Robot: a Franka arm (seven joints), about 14 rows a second.
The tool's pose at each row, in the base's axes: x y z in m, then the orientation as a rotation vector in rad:
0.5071 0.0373 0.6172 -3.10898 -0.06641 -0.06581
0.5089 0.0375 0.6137 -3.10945 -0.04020 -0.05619
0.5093 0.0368 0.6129 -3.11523 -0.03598 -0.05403
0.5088 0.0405 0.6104 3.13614 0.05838 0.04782
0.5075 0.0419 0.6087 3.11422 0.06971 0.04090
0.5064 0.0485 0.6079 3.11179 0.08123 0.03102
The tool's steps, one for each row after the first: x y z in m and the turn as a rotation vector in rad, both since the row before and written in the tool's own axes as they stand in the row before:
0.0017 0.0000 0.0036 -0.00006 -0.00592 0.01695
0.0004 0.0007 0.0008 -0.00572 -0.00148 0.00268
-0.0005 -0.0036 0.0026 -0.02993 -0.00472 -0.01459
-0.0013 -0.0015 0.0017 -0.02158 -0.00461 -0.00787
-0.0008 -0.0067 0.0006 -0.00203 -0.00628 -0.00755

